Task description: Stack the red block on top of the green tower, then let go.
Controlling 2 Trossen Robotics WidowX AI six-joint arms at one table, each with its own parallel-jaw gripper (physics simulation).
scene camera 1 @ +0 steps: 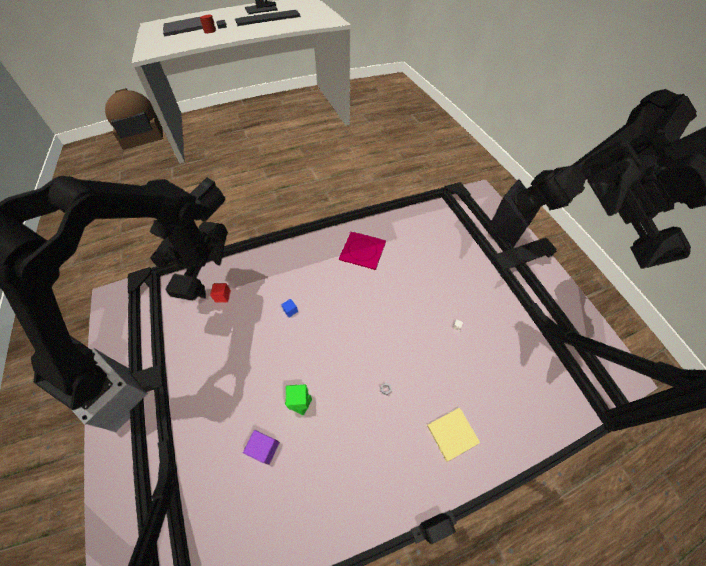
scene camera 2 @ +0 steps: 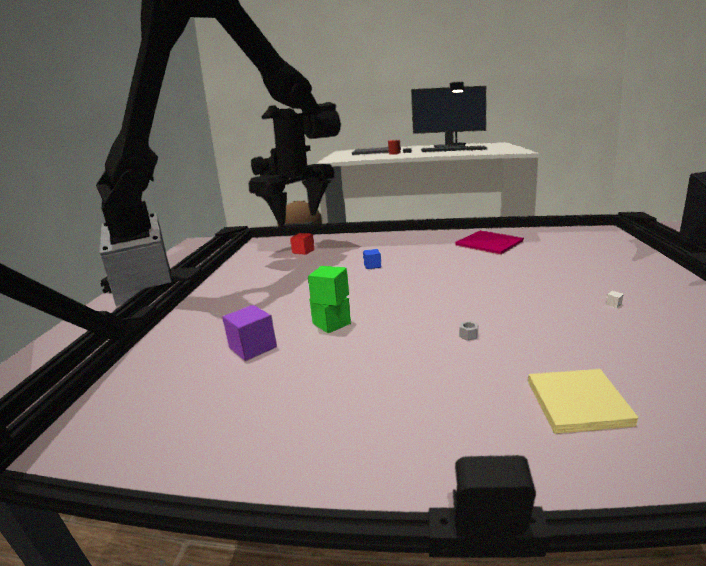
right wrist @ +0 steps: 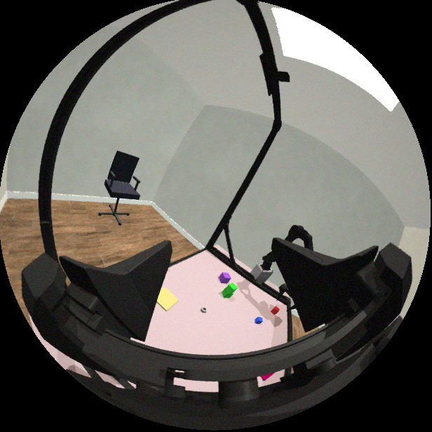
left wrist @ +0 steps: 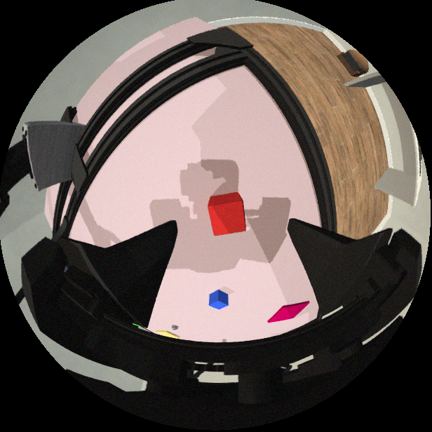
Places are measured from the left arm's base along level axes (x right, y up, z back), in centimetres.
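Pixels of known places: left gripper, fingertip midpoint: [scene camera 1: 211, 280] [scene camera 2: 298, 220]; right gripper, fingertip midpoint: [scene camera 1: 628, 241]; left arm's base, link origin: [scene camera 1: 88, 385] [scene camera 2: 129, 231]; right arm's base, link origin: [scene camera 1: 523, 202].
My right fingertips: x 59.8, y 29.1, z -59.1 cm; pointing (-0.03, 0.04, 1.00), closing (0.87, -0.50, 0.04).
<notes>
Ahead of a thing's pixels: the offset from my right fingertips to its top centre. "*": to the spot under its first point.
The red block {dz +27.8, dx -61.8, dy -36.8 cm} [scene camera 1: 219, 292] [scene camera 2: 302, 243] [left wrist: 227, 215] [right wrist: 275, 310] lies on the pink mat at the far left. The green tower {dz +34.7, dx -29.3, dy -32.7 cm} [scene camera 1: 297, 399] [scene camera 2: 329, 297] [right wrist: 229, 290] is two green blocks, the upper turned a little against the lower, standing left of the middle. My left gripper [scene camera 2: 298, 219] [left wrist: 234, 225] is open and empty; it hangs above the red block, which shows between its fingertips in the left wrist view. My right gripper [right wrist: 222, 245] is open and empty, raised at the right side, far from the blocks.
A purple block {dz +45.7, dx -29.2, dy -35.7 cm} [scene camera 1: 260, 446] [scene camera 2: 249, 333] stands near the green tower. A blue block {dz +20.2, dx -45.7, dy -37.5 cm} [scene camera 1: 289, 307] [scene camera 2: 371, 258] lies right of the red block. A magenta square {* dz -4.4, dx -42.6, dy -39.4 cm} [scene camera 1: 363, 250], a white cube {dz -0.2, dx -12.4, dy -38.6 cm} [scene camera 1: 457, 324], a grey nut {dz +21.8, dx -17.4, dy -38.8 cm} [scene camera 1: 384, 388] and a yellow pad {dz +21.2, dx -1.5, dy -39.2 cm} [scene camera 1: 453, 434] lie farther right. Black rails border the mat.
</notes>
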